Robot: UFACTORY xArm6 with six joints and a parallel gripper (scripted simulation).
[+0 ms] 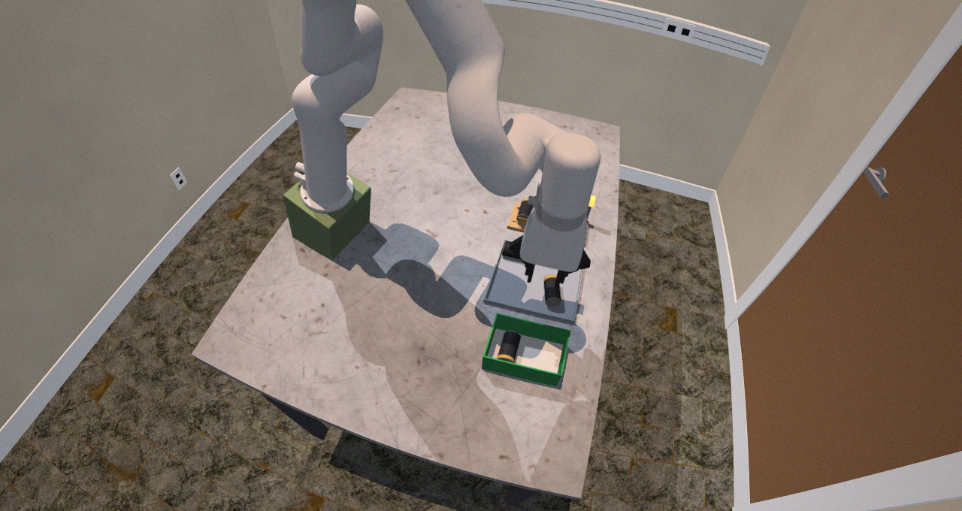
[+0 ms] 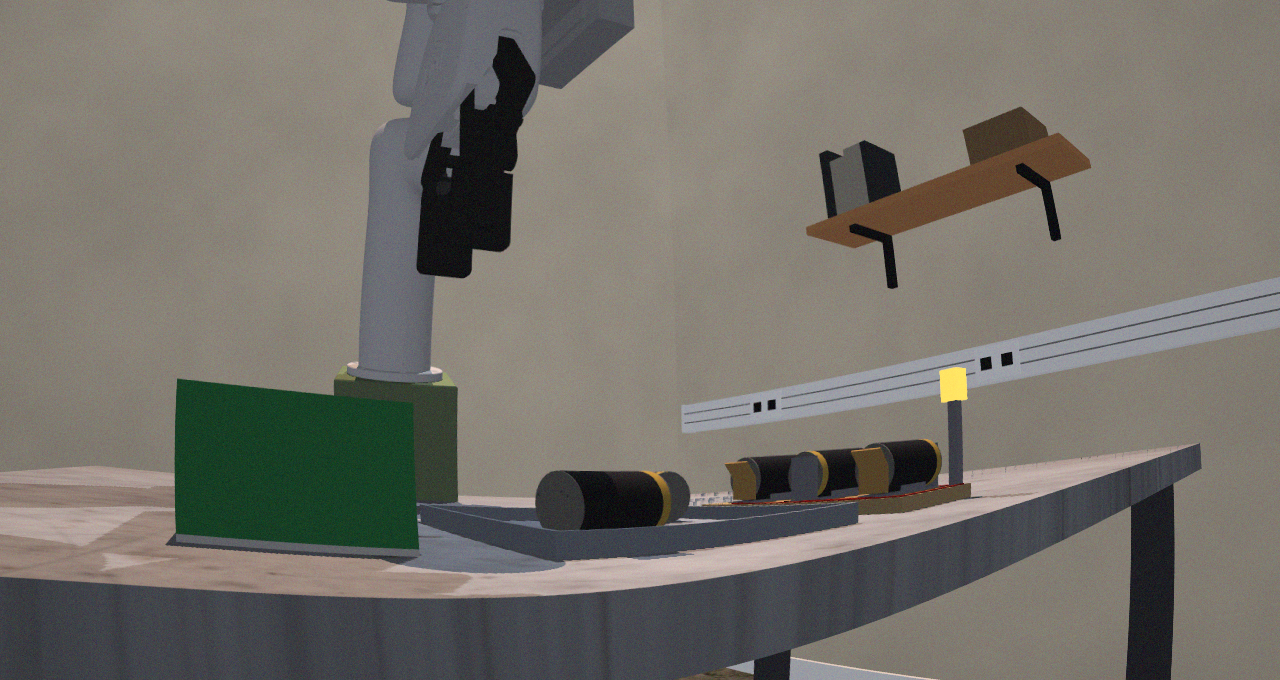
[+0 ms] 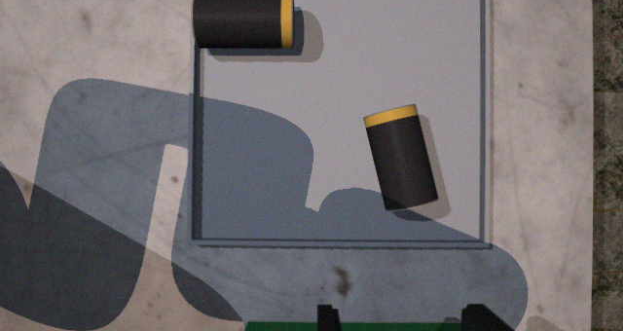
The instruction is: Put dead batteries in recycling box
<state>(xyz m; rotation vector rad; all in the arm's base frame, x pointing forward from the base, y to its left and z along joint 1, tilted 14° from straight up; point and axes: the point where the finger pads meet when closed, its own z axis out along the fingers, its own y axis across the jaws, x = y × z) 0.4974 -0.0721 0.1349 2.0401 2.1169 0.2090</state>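
Now: hand 150 mm above the grey tray, 100 mm to the right of it and 10 mm past it. Round my hand: green recycling box 140 mm below, 90 mm to the right.
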